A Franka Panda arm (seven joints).
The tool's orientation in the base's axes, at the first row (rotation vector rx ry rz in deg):
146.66 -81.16 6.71
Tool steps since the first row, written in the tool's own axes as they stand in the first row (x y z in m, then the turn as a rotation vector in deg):
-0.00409 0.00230 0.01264 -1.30 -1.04 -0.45
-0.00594 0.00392 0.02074 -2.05 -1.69 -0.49
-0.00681 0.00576 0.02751 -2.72 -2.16 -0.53
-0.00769 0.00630 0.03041 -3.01 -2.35 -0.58
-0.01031 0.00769 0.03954 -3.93 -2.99 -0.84
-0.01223 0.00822 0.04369 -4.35 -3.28 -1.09
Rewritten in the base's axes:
-0.00455 -0.00063 -0.01268 0.20 1.71 0.06
-0.00718 -0.00174 -0.02065 0.35 2.68 -0.12
-0.00942 -0.00348 -0.02712 0.39 3.48 -0.27
-0.01045 -0.00368 -0.03002 0.40 3.83 -0.30
-0.01333 -0.00427 -0.03915 0.46 4.98 -0.30
-0.01494 -0.00388 -0.04345 0.48 5.53 -0.17

